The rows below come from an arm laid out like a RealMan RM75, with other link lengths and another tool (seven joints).
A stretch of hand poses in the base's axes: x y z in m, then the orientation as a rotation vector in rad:
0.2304, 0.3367, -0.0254, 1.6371, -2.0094, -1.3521
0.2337, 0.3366, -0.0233, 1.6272, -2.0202, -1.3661
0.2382, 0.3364, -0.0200, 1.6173, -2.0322, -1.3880
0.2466, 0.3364, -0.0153, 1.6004, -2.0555, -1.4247
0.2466, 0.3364, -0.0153, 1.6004, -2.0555, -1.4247
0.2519, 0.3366, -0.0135, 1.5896, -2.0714, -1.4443
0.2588, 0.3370, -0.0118, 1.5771, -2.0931, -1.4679
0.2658, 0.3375, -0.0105, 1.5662, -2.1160, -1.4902
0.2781, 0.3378, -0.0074, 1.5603, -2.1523, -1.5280
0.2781, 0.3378, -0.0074, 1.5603, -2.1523, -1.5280
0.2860, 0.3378, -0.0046, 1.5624, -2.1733, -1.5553
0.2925, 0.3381, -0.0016, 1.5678, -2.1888, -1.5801
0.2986, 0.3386, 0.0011, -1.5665, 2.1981, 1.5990
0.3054, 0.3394, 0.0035, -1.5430, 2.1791, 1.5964
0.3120, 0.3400, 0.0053, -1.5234, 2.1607, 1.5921
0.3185, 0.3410, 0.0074, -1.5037, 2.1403, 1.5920
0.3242, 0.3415, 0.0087, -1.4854, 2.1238, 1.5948
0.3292, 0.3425, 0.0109, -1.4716, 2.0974, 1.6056
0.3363, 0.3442, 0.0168, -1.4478, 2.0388, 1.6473
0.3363, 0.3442, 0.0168, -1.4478, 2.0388, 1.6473
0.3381, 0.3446, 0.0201, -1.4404, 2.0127, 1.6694
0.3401, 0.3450, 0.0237, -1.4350, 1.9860, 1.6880
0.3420, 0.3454, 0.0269, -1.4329, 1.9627, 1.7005
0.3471, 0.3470, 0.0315, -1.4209, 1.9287, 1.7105
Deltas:
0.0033, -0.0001, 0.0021, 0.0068, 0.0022, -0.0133
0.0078, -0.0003, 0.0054, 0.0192, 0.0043, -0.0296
0.0162, -0.0003, 0.0101, 0.0402, 0.0059, -0.0590
0.0162, -0.0003, 0.0101, 0.0402, 0.0059, -0.0590
0.0215, -0.0001, 0.0119, 0.0510, 0.0058, -0.0774
0.0284, 0.0003, 0.0136, 0.0645, 0.0038, -0.1011
0.0354, 0.0008, 0.0149, 0.0778, -0.0003, -0.1248
0.0477, 0.0011, 0.0180, 0.1045, -0.0145, -0.1601
0.0477, 0.0011, 0.0180, 0.1045, -0.0145, -0.1601
0.0556, 0.0011, 0.0208, 0.1256, -0.0263, -0.1806
0.0621, 0.0014, 0.0238, 0.1457, -0.0376, -0.1959
0.0682, 0.0019, 0.0265, 0.1639, -0.0474, -0.2114
0.0750, 0.0027, 0.0289, 0.1829, -0.0585, -0.2288
0.0816, 0.0033, 0.0307, 0.2004, -0.0702, -0.2438
0.0881, 0.0043, 0.0328, 0.2199, -0.0796, -0.2580
0.0938, 0.0048, 0.0341, 0.2367, -0.0851, -0.2707
0.0988, 0.0058, 0.0363, 0.2607, -0.0885, -0.2784
0.1059, 0.0075, 0.0422, 0.3147, -0.0816, -0.2864
0.1059, 0.0075, 0.0422, 0.3147, -0.0816, -0.2864
0.1077, 0.0079, 0.0455, 0.3383, -0.0753, -0.2866
0.1097, 0.0083, 0.0491, 0.3613, -0.0715, -0.2858
0.1116, 0.0087, 0.0523, 0.3804, -0.0707, -0.2840
0.1167, 0.0103, 0.0569, 0.4097, -0.0758, -0.2894

